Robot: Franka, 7 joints.
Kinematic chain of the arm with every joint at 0, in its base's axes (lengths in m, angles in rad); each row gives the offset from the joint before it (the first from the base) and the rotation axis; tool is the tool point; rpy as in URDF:
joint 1: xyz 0 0 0.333 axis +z
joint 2: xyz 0 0 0 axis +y
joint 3: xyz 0 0 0.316 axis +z
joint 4: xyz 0.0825 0 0 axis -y
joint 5: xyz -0.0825 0 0.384 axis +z
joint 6: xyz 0 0 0 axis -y
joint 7: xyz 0.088 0 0 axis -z
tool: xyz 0 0 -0.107 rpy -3.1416 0 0
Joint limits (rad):
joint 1: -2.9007..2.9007
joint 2: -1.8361..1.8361
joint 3: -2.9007..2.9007
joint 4: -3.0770..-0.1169
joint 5: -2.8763..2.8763
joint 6: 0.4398..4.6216
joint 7: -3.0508..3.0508
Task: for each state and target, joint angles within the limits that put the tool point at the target. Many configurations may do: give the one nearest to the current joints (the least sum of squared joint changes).
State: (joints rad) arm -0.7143 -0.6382 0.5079 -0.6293 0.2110 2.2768 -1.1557
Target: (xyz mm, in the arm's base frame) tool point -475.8 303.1 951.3
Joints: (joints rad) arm -0.3633 -1.0024 0.4292 -0.3880 0.1908 2.0295 -1.1557
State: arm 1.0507 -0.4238 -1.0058 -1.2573 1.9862 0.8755 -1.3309
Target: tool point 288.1 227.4 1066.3
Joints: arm 1.2172 0.0412 -0.8438 -0.8223 2.2168 1.5932 -1.3309
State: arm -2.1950 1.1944 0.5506 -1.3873 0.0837 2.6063 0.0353
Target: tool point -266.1 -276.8 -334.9
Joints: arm -2.4577 1.7788 0.0847 -1.3958 0.1018 2.6237 0.0353
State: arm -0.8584 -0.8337 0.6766 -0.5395 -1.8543 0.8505 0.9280
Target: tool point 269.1 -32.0 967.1
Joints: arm -0.8444 -0.2474 0.8283 -1.0988 -1.6326 0.7792 0.9280
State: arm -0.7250 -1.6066 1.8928 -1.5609 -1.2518 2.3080 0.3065
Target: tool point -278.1 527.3 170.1
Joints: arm 0.0834 -1.3328 2.0062 -1.9489 -1.1985 2.1543 0.3065
